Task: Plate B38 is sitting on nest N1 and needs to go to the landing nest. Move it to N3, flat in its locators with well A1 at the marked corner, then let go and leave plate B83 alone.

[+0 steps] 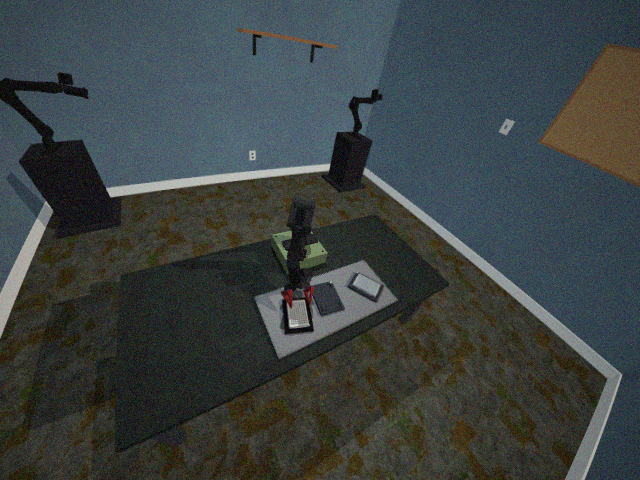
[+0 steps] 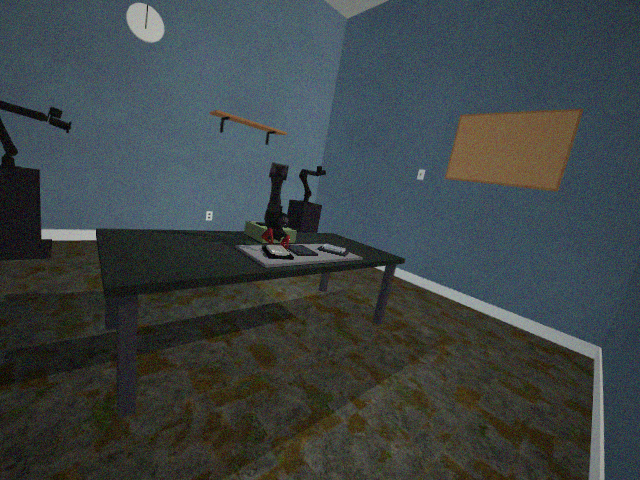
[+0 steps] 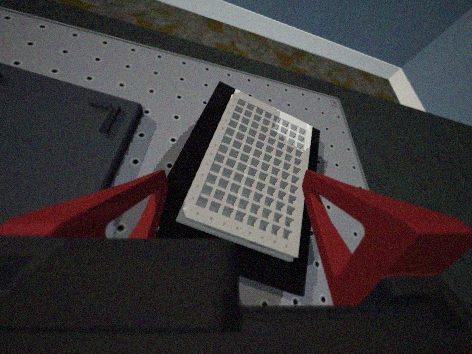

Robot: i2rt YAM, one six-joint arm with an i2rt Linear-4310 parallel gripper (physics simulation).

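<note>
A white multi-well plate (image 1: pixel 298 314) (image 2: pixel 278 250) (image 3: pixel 250 175) sits on a black nest (image 1: pixel 298 330) (image 3: pixel 275 276) at the left end of the grey board. A dark, empty nest (image 1: pixel 328 298) (image 2: pixel 302 250) (image 3: pixel 55 135) is in the middle, with a raised locator at one corner. A second light plate (image 1: pixel 367 284) (image 2: pixel 334 249) sits on a nest at the right end. Labels and the A1 mark are not readable. My gripper (image 1: pixel 300 303) (image 2: pixel 279 244) (image 3: pixel 235 177) is open, its red fingers on either side of the left plate's long edges; contact and exact fingertip height are unclear.
The perforated grey board (image 1: pixel 330 321) (image 2: pixel 305 258) (image 3: pixel 175 110) lies on the dark table (image 1: pixel 186 330) (image 2: pixel 170 258). A green box (image 1: pixel 312 259) (image 2: pixel 255 230) stands behind the board at the arm's base. Two other arms stand on dark pedestals beyond the table.
</note>
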